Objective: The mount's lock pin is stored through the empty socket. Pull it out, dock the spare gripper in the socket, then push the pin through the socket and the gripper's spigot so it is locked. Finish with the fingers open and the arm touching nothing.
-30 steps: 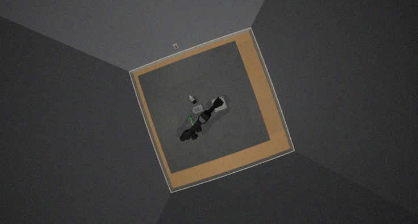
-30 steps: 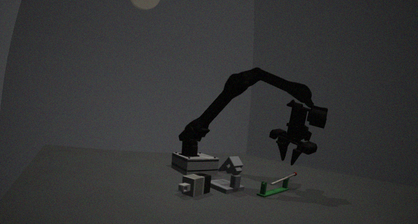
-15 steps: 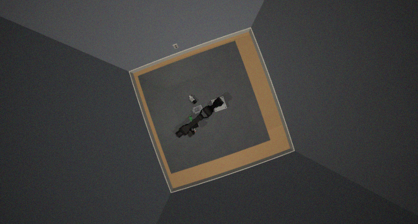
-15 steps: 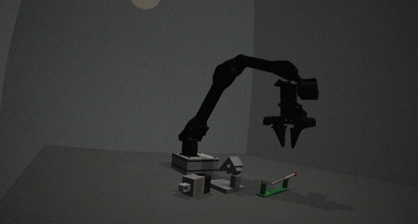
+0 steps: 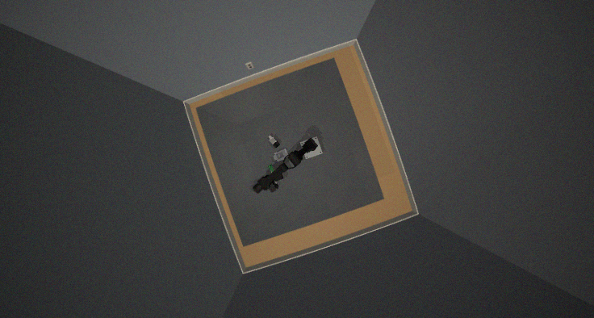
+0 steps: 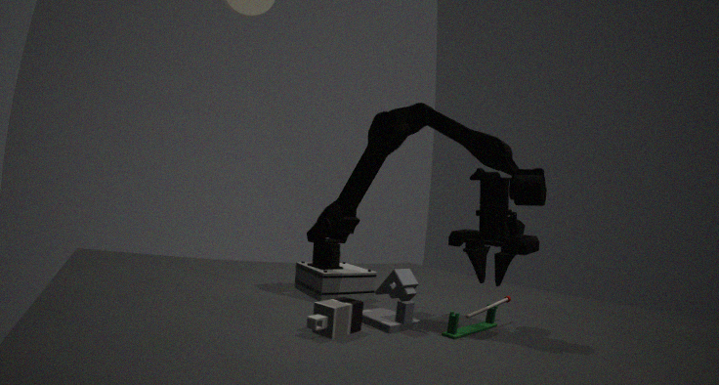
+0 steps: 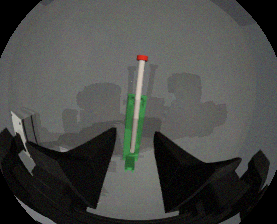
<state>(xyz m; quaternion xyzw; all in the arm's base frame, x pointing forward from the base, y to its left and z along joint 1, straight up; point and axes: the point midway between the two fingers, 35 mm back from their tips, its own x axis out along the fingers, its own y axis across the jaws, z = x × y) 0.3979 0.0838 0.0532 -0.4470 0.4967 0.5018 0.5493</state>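
Now: gripper tip 7 cm above the green pin cradle and 4 cm to the left of it. From my gripper tip the other things lie so: spare gripper 27 cm to the right, 14 cm behind, 6 cm below; grey mount socket 13 cm to the right, 12 cm behind, 4 cm below.
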